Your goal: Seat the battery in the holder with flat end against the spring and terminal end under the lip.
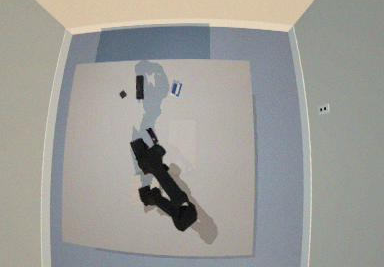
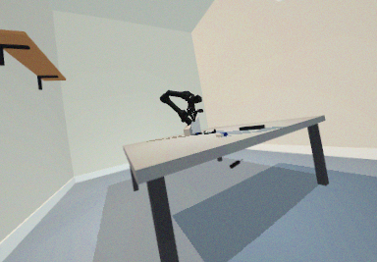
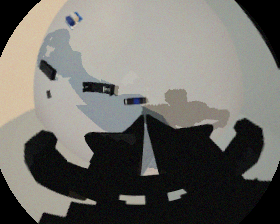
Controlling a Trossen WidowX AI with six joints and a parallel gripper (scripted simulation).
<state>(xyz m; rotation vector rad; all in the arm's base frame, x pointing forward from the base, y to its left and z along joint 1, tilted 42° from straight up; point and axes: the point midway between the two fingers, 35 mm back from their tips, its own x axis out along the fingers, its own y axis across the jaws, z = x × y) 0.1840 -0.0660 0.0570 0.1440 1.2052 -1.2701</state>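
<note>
Now: the battery 11 cm below my gripper tip, 2 cm ahead of it and 1 cm to the left of it. Also, from my gripper tip: white blister card 42 cm ahead, 14 cm to the right, 11 cm below; black remote 47 cm ahead, 10 cm to the left, 10 cm below; black block 44 cm ahead, 22 cm to the left, 12 cm below.
</note>
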